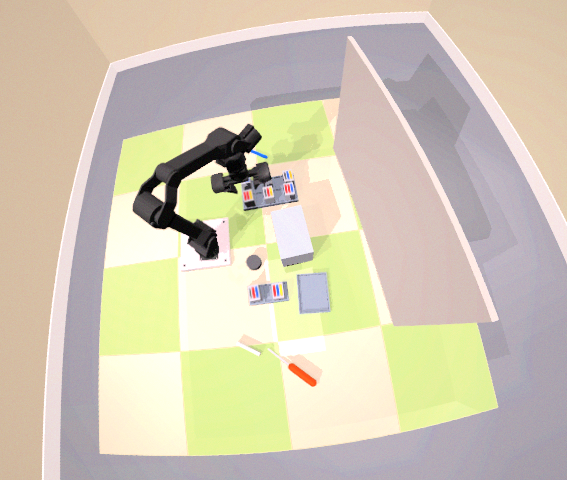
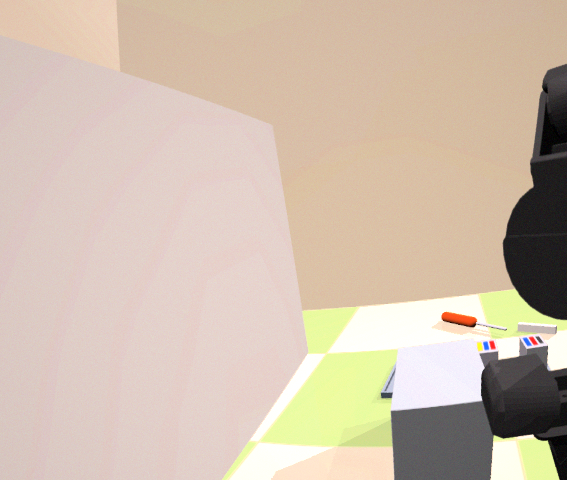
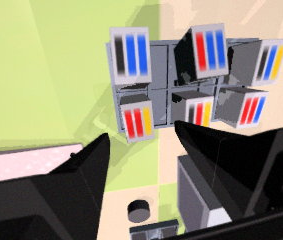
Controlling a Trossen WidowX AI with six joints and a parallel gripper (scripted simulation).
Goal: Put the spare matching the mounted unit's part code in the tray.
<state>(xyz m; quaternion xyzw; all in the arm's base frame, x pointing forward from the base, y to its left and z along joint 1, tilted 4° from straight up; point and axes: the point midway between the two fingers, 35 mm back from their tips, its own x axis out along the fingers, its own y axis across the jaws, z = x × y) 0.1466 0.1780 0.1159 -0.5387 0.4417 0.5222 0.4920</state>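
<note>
Now: gripper tip 40 mm above the dark spare. From my gripper tip the other things lie so: grey box: 170 mm to the right, 140 mm ahead, 30 mm below; then blue stick: 230 mm to the left, 70 mm below, 20 mm ahead; then black puck: 240 mm to the right, 70 mm below.
</note>
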